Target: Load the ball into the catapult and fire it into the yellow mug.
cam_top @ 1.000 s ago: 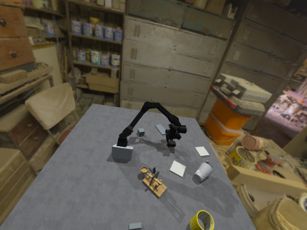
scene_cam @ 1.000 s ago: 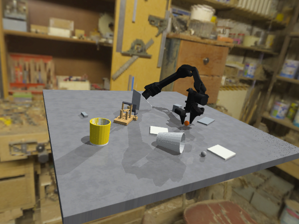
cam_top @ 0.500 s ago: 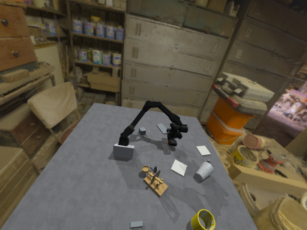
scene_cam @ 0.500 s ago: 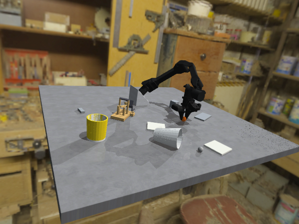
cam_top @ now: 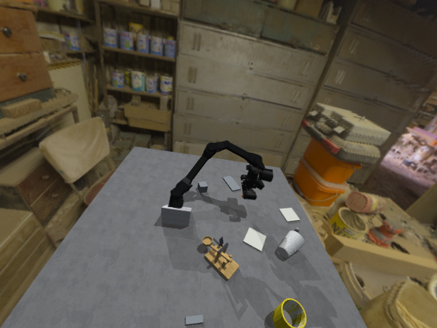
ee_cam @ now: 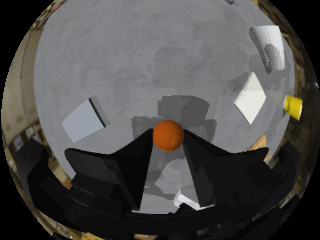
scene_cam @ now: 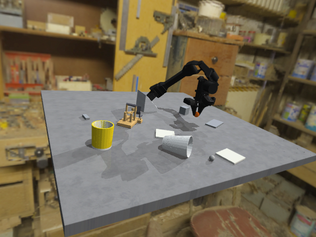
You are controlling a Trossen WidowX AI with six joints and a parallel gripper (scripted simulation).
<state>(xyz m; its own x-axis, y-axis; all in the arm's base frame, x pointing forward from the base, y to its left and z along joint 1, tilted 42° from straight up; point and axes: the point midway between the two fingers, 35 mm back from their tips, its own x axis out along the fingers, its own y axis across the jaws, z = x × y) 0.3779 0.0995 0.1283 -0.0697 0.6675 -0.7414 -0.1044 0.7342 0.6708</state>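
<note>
Right now my gripper tip is 130 mm past the wooden catapult, 330 mm to the left of it and 30 mm above it. Also, from my gripper tip: grey cube: 260 mm behind, 80 mm to the left, 60 mm below; then small grey ball: 340 mm ahead, 120 mm to the right, 70 mm below; then small orange ball: 10 mm above.
</note>
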